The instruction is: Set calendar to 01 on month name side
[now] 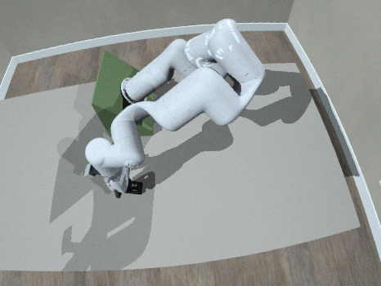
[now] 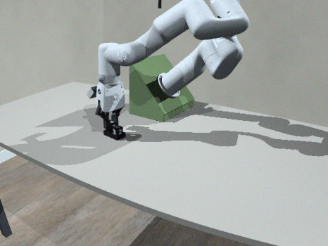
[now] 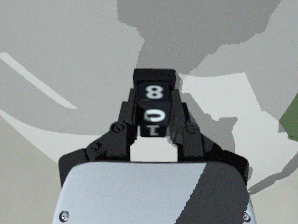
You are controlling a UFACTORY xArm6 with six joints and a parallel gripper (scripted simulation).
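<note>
The black tray lies 2 cm to the left of my hand and 4 cm below it. Round my hand: black cube: 1 cm below.
</note>
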